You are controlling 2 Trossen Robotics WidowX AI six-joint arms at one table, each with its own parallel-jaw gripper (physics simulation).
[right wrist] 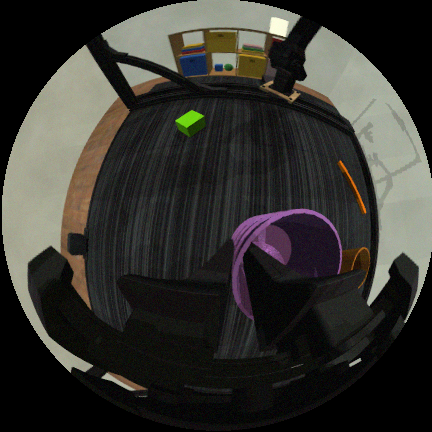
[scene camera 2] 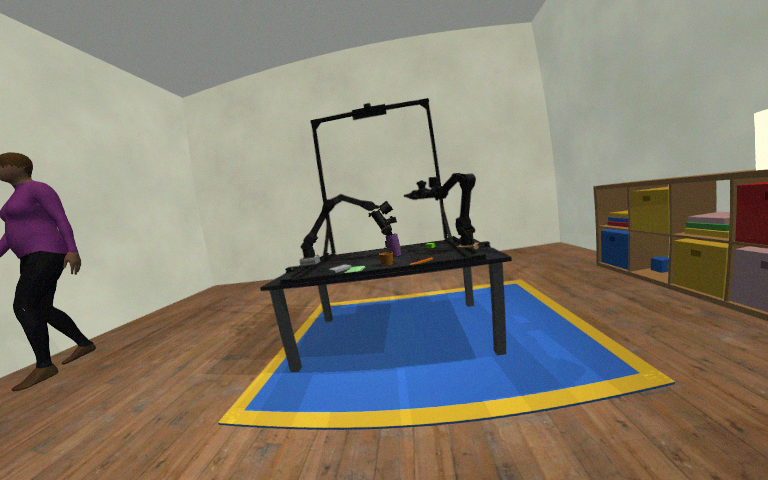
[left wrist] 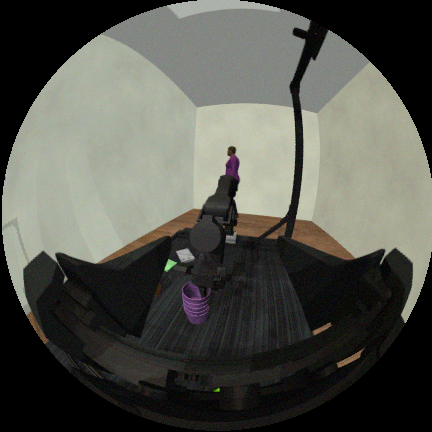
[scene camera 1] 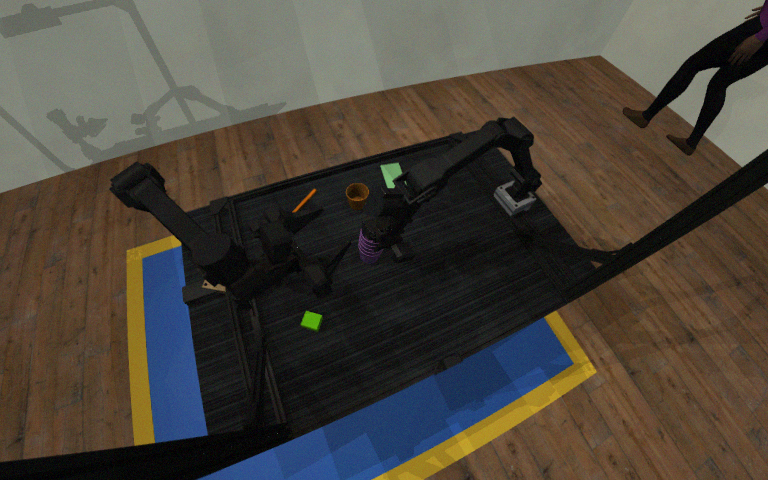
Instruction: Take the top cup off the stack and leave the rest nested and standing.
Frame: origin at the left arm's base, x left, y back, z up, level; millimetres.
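Seen in the pictures: left gripper, fingertip midpoint: [scene camera 2: 405, 195] [left wrist: 224, 241] [scene camera 1: 336, 224]; right gripper, fingertip midpoint: [right wrist: 237, 244] [left wrist: 206, 303] [scene camera 1: 374, 249]; left arm's base, origin of the base link: [right wrist: 281, 88] [scene camera 2: 467, 244]; right arm's base, origin of the base link: [scene camera 2: 309, 257] [left wrist: 228, 232] [scene camera 1: 517, 192].
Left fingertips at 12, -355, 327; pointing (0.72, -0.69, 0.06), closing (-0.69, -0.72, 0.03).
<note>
Offsets run from my left fingertips to a thing's top centre, as dx, dy, dz. Level surfaces: height alone.
A stack of purple cups [scene camera 1: 368, 249] [scene camera 2: 393, 245] [left wrist: 196, 306] [right wrist: 300, 241] stands upright near the middle of the black table @(dz -355) [scene camera 1: 439, 310]. My right gripper [scene camera 1: 383, 234] [scene camera 2: 388, 229] [left wrist: 206, 303] [right wrist: 237, 244] reaches down from the far side and is shut on the rim of the top purple cup, one finger inside it and one outside. The cups sit nested, with several rims showing. My left gripper [scene camera 1: 334, 229] [scene camera 2: 411, 194] is open and empty. It hovers well above the table to the left of the stack in scene camera 1 and faces it.
An orange cup @(+319, +28, -295) [scene camera 1: 357, 194] [scene camera 2: 386, 258] [right wrist: 356, 259] stands just behind the stack. An orange pencil @(+282, +208, -346) [scene camera 1: 304, 200] [scene camera 2: 421, 261] [right wrist: 351, 186], a green cube @(-99, +75, -328) [scene camera 1: 312, 320] [scene camera 2: 430, 245] [right wrist: 190, 122] and a flat green card @(+460, -81, -346) [scene camera 1: 392, 173] [scene camera 2: 354, 269] [left wrist: 170, 264] lie around it.
</note>
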